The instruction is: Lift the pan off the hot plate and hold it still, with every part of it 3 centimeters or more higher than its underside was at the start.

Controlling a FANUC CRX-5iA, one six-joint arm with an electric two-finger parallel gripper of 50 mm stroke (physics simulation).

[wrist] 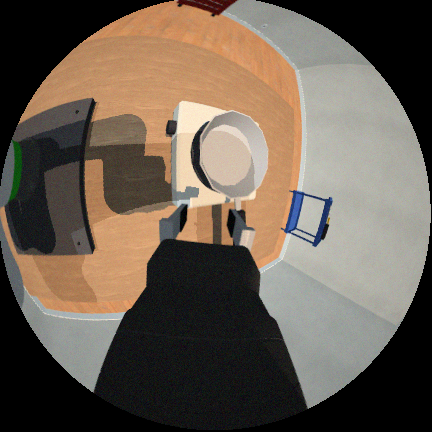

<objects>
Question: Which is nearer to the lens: the grey pan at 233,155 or the cream hot plate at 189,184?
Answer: The cream hot plate.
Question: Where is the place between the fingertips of my gripper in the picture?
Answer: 207,214
</objects>
